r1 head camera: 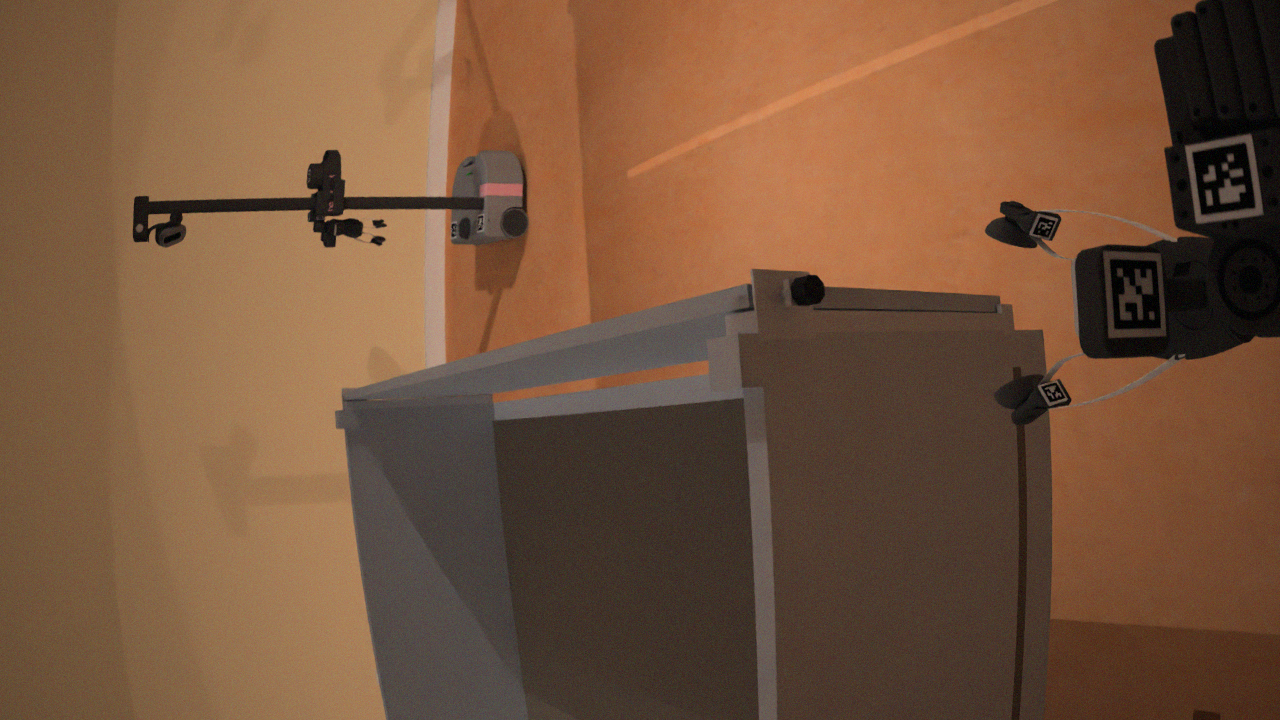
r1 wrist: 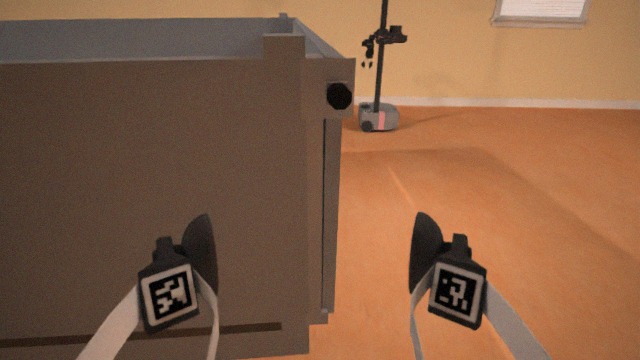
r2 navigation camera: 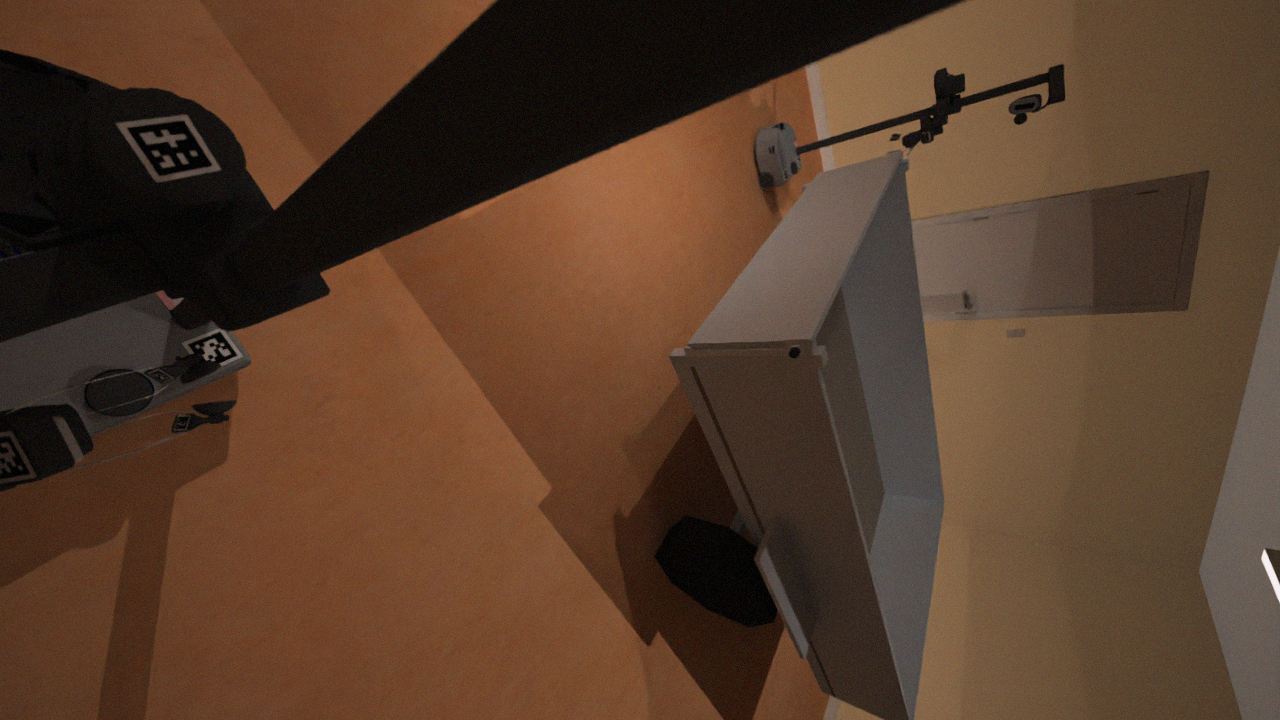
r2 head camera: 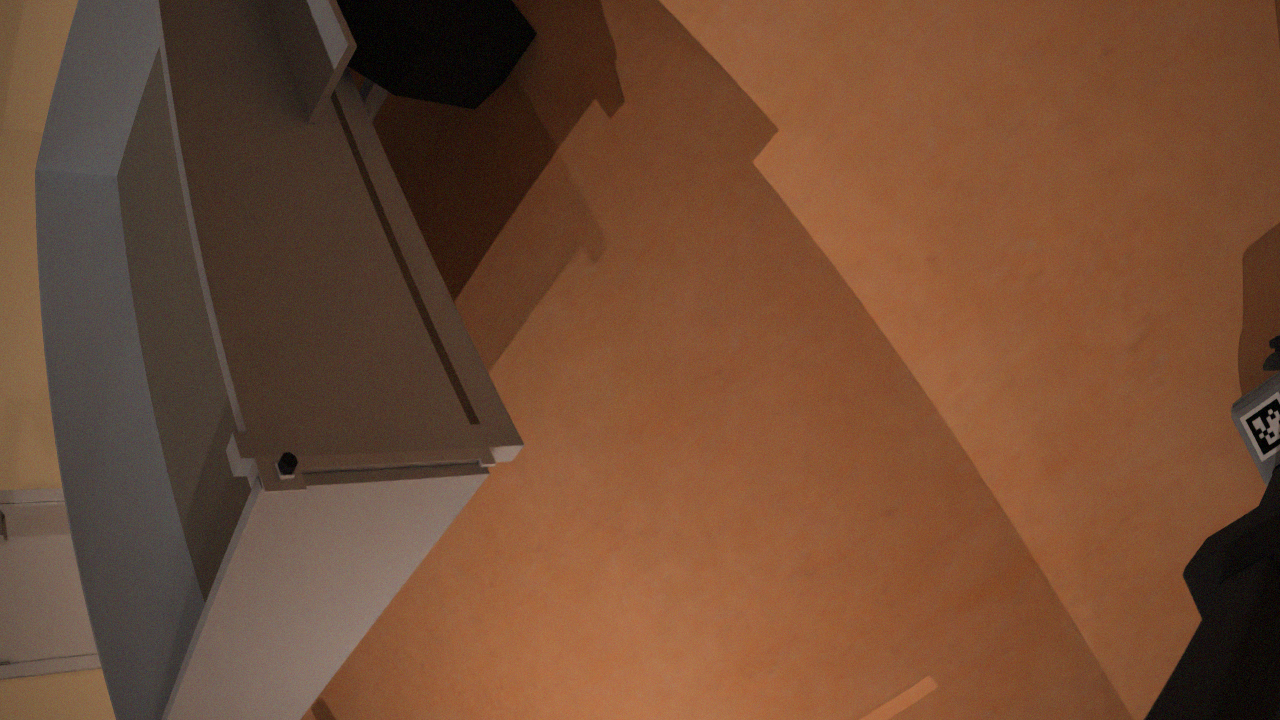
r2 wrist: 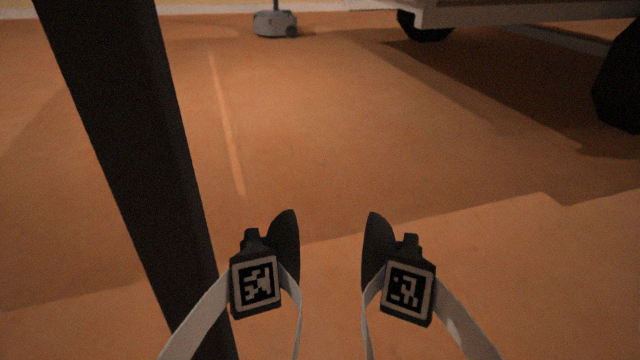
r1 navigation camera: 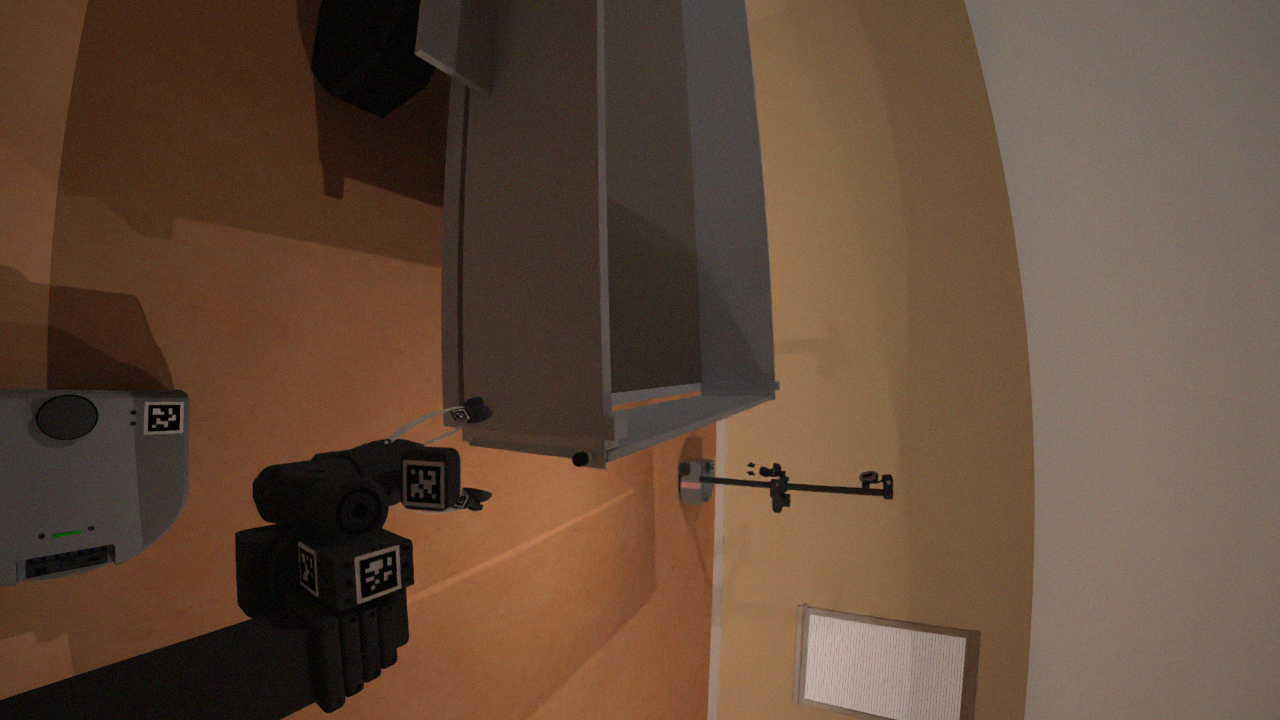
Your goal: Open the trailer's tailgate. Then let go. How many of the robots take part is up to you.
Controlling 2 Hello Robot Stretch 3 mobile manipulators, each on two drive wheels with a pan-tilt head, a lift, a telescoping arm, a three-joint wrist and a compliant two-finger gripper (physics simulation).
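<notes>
The grey trailer (r1 head camera: 895, 465) (r1 navigation camera: 537, 241) (r1 wrist: 150, 175) (r2 head camera: 286, 268) (r2 navigation camera: 787, 429) has its tailgate (r1 head camera: 581, 344) (r1 navigation camera: 680, 425) (r2 head camera: 331, 564) (r2 navigation camera: 787, 259) standing upright across the rear end. A black knob (r1 head camera: 807, 290) (r1 navigation camera: 580, 458) (r1 wrist: 339, 96) (r2 head camera: 287, 462) (r2 navigation camera: 793, 351) sits at the top of the rear corner. The r1 gripper (r1 head camera: 1020, 313) (r1 navigation camera: 477, 454) (r1 wrist: 314, 254) is open and empty near that corner, lower than the knob; in the r1 wrist view one finger is over the side wall, the other past the tailgate's edge. The r2 gripper (r2 navigation camera: 207, 389) (r2 wrist: 331, 252) is open and empty, away from the trailer.
A black wheel (r1 navigation camera: 371, 58) (r2 head camera: 438, 53) (r2 navigation camera: 716, 568) (r2 wrist: 620, 80) and a fender (r2 navigation camera: 783, 604) stick out from the trailer's side. The r2 base (r1 head camera: 487, 197) (r1 wrist: 378, 117) stands across the room by the wall. The r1 base (r2 navigation camera: 776, 154) (r2 wrist: 275, 24) stands beyond the tailgate.
</notes>
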